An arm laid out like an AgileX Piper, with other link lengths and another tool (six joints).
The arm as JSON. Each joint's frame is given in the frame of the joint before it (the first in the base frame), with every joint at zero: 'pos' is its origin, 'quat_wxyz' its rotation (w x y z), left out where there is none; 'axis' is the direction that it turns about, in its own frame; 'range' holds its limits. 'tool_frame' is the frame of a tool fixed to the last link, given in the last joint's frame.
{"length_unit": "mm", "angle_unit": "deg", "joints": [
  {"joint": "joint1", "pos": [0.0, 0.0, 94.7], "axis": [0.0, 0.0, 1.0], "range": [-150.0, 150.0]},
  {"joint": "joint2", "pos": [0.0, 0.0, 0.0], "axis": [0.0, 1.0, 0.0], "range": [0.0, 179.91]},
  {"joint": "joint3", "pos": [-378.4, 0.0, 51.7], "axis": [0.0, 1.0, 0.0], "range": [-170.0, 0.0]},
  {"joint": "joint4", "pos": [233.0, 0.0, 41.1], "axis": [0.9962, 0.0, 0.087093], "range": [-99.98, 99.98]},
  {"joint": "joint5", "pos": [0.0, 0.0, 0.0], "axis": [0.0, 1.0, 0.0], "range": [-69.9, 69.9]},
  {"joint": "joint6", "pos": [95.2, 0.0, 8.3], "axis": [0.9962, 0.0, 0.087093], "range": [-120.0, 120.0]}
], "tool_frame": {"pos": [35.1, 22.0, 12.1], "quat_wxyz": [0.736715, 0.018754, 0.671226, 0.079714]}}
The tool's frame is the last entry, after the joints.
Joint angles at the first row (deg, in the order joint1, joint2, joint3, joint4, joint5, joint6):
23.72, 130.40, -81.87, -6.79, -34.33, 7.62
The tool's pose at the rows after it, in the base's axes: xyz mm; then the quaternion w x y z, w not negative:
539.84 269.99 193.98 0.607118 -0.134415 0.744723 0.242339
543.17 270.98 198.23 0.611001 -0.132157 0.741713 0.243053
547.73 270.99 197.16 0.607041 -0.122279 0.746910 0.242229
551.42 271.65 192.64 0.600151 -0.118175 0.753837 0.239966
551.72 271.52 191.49 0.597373 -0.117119 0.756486 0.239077
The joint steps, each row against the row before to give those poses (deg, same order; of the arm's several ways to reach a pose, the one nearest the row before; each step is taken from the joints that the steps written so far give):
0.00, 0.09, -1.24, 0.12, 1.04, 0.00
0.00, 0.13, -1.20, 0.24, 0.50, 0.00
0.00, 0.47, -1.22, 1.15, 1.47, 0.00
0.00, 0.65, -1.01, 0.49, 1.50, 0.00
0.00, 0.05, -0.08, 0.12, 0.48, 0.00

